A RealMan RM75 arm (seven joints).
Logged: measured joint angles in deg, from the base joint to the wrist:
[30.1, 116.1, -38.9, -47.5, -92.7, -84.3, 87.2]
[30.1, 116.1, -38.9, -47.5, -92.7, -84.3, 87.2]
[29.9, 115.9, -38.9, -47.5, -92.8, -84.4, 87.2]
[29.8, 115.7, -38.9, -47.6, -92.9, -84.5, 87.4]
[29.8, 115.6, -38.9, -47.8, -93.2, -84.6, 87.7]
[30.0, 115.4, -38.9, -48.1, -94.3, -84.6, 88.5]
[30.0, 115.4, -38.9, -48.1, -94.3, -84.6, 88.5]
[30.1, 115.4, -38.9, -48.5, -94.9, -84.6, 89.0]
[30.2, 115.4, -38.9, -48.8, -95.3, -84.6, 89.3]
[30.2, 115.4, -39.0, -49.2, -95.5, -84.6, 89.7]
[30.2, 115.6, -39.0, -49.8, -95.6, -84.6, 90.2]
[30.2, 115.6, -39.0, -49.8, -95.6, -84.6, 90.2]
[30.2, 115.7, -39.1, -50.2, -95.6, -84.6, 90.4]
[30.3, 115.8, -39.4, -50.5, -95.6, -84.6, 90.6]
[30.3, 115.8, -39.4, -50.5, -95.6, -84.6, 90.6]
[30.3, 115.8, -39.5, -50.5, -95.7, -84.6, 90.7]
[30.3, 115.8, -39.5, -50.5, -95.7, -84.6, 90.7]
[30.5, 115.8, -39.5, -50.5, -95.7, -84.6, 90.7]
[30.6, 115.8, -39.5, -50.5, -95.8, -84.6, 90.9]
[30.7, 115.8, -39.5, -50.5, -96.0, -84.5, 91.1]
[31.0, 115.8, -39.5, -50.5, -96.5, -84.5, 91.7]
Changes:
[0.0, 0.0, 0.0, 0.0, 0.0, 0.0, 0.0]
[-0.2, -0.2, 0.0, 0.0, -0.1, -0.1, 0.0]
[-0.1, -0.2, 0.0, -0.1, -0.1, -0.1, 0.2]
[0.0, -0.1, 0.0, -0.2, -0.3, -0.1, 0.3]
[0.2, -0.2, 0.0, -0.3, -1.1, 0.0, 0.8]
[0.0, 0.0, 0.0, 0.0, 0.0, 0.0, 0.0]
[0.1, 0.0, 0.0, -0.4, -0.6, 0.0, 0.5]
[0.1, 0.0, 0.0, -0.3, -0.4, 0.0, 0.3]
[0.0, 0.0, -0.1, -0.4, -0.2, 0.0, 0.4]
[0.0, 0.2, 0.0, -0.6, -0.1, 0.0, 0.5]
[0.0, 0.0, 0.0, 0.0, 0.0, 0.0, 0.0]
[0.0, 0.1, -0.1, -0.4, 0.0, 0.0, 0.2]
[0.1, 0.1, -0.3, -0.3, 0.0, 0.0, 0.2]
[0.0, 0.0, 0.0, 0.0, 0.0, 0.0, 0.0]
[0.0, 0.0, -0.1, 0.0, -0.1, 0.0, 0.1]
[0.0, 0.0, 0.0, 0.0, 0.0, 0.0, 0.0]
[0.2, 0.0, 0.0, 0.0, 0.0, 0.0, 0.0]
[0.1, 0.0, 0.0, 0.0, -0.1, 0.0, 0.2]
[0.1, 0.0, 0.0, 0.0, -0.2, 0.1, 0.2]
[0.3, 0.0, 0.0, 0.0, -0.5, 0.0, 0.6]

